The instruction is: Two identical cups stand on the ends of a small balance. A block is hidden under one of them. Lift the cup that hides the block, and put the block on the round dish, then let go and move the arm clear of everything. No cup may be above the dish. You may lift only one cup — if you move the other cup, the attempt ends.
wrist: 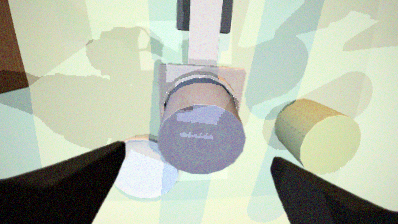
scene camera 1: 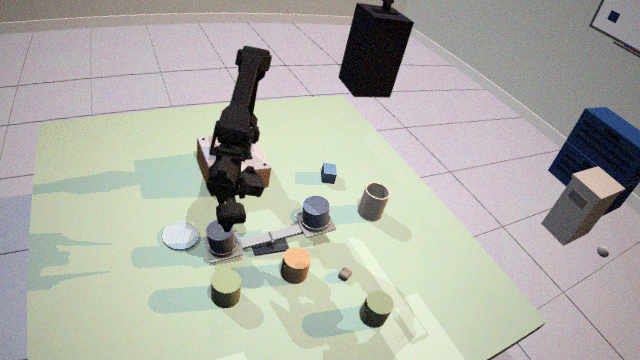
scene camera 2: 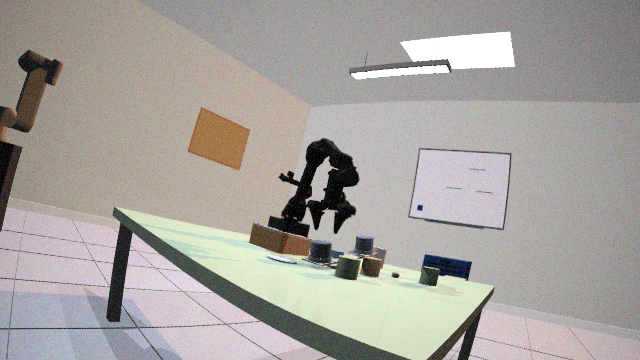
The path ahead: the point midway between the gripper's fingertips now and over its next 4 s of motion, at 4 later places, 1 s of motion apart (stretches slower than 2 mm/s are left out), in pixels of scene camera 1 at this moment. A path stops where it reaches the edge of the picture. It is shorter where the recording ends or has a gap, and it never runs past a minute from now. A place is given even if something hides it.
My gripper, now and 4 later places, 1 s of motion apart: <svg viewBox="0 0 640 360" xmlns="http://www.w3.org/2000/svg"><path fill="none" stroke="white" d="M224 218L221 230L220 240L221 234L223 225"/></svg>
